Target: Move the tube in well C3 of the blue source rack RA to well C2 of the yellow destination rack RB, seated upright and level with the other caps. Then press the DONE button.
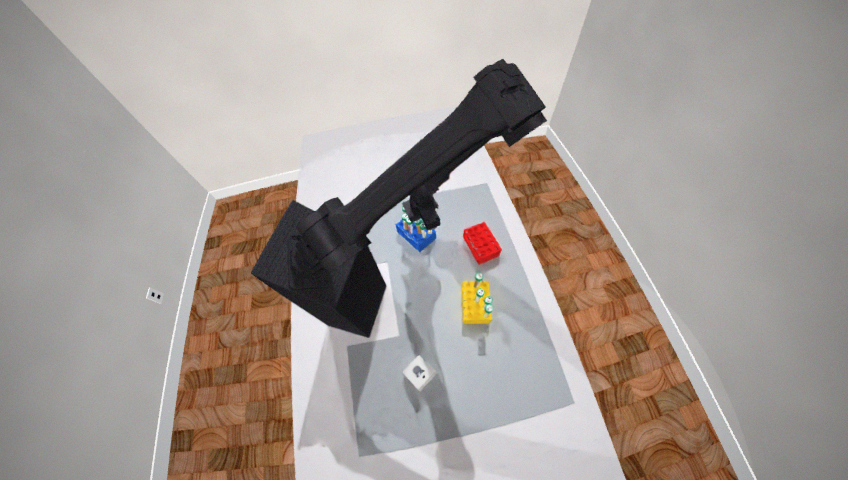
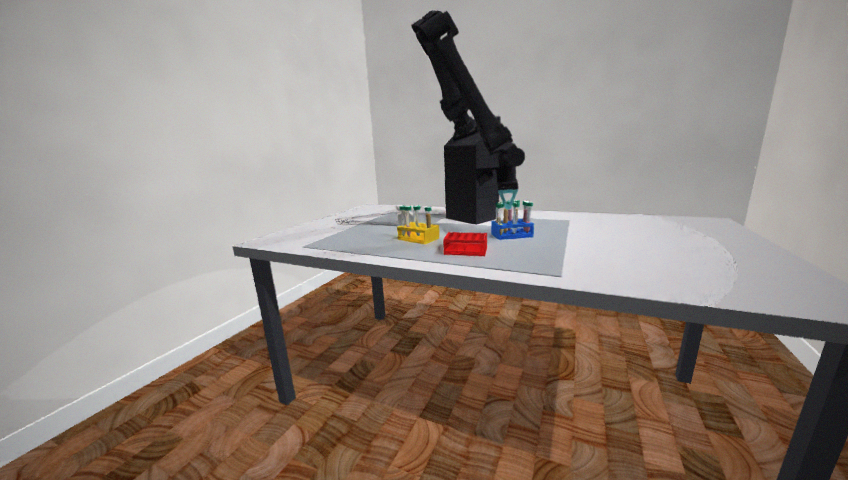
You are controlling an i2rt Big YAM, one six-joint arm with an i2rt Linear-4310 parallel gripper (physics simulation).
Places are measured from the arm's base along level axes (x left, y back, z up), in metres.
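Pixels of known places: gripper, between the fingertips: (image 1: 422,220) (image 2: 508,209); arm's base, origin of its link: (image 1: 308,262) (image 2: 467,131).
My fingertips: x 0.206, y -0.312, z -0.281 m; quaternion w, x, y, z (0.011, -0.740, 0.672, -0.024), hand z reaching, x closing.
Note:
Ahead of a thing's pixels: the offset from my fingertips to its top centre. "spot": to the spot under its first point. Level surfaces: height alone.
The blue rack RA (image 1: 422,241) (image 2: 512,230) stands at the back of the grey mat {dz -0.102 m} (image 1: 522,370) (image 2: 537,253) and holds several green-capped tubes {dx +0.024, dy +0.003, dz +0.023 m} (image 2: 514,210). My gripper (image 2: 506,203) (image 1: 420,218) is shut and empty, its teal fingers pointing down among the tube caps just over this rack. I cannot tell which well it is above. The yellow rack RB (image 1: 472,311) (image 2: 417,233) holds three tubes {spot: dx -0.320, dy -0.082, dz +0.023 m} (image 1: 481,293) along one side. The white DONE button box {spot: dx -0.465, dy +0.162, dz -0.038 m} (image 1: 418,372) sits near the front of the mat.
An empty red rack {dx -0.116, dy -0.187, dz -0.052 m} (image 1: 481,241) (image 2: 465,243) lies between the blue and yellow racks. The arm's black base (image 1: 319,269) (image 2: 468,185) stands on the white table {dz -0.105 m} (image 1: 331,170) (image 2: 654,262) beside the blue rack.

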